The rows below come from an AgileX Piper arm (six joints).
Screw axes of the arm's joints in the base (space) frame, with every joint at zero. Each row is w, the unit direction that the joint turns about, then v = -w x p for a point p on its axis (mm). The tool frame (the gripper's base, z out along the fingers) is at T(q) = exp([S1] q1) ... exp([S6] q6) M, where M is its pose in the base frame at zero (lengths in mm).
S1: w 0 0 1 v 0 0 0
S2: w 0 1 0 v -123 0 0
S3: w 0 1 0 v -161.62 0 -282.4
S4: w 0.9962 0 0.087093 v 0 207.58 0
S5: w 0 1 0 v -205.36 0 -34.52
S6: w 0.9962 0 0.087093 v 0 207.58 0
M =
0.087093 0 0.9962 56.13
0 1 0 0
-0.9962 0 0.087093 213.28
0 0 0 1
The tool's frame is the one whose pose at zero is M.
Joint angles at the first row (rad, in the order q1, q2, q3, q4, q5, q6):
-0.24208, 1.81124, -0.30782, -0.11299, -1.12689, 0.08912
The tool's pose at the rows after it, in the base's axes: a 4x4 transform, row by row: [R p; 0 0 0 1], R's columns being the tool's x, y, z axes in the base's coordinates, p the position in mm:
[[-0.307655 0.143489 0.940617 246.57], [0.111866 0.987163 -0.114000 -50.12], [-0.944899 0.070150 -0.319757 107.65], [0 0 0 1]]
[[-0.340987 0.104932 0.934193 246.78], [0.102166 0.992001 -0.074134 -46.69], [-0.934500 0.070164 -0.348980 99.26], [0 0 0 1]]
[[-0.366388 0.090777 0.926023 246.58], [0.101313 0.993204 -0.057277 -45.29], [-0.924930 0.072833 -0.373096 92.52], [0 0 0 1]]
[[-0.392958 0.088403 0.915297 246.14], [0.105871 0.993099 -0.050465 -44.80], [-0.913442 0.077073 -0.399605 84.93], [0 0 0 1]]
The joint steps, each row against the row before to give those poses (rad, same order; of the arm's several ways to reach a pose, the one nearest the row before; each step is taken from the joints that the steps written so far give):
0.00001, 0.04204, -0.00001, -0.01407, -0.00674, 0.00001
-0.00001, 0.03496, -0.00177, -0.04129, -0.00241, -0.00001
0.00000, 0.02760, -0.00161, -0.01614, 0.00007, 0.00001
0.00002, 0.03132, -0.00210, -0.00452, -0.00001, 0.00000

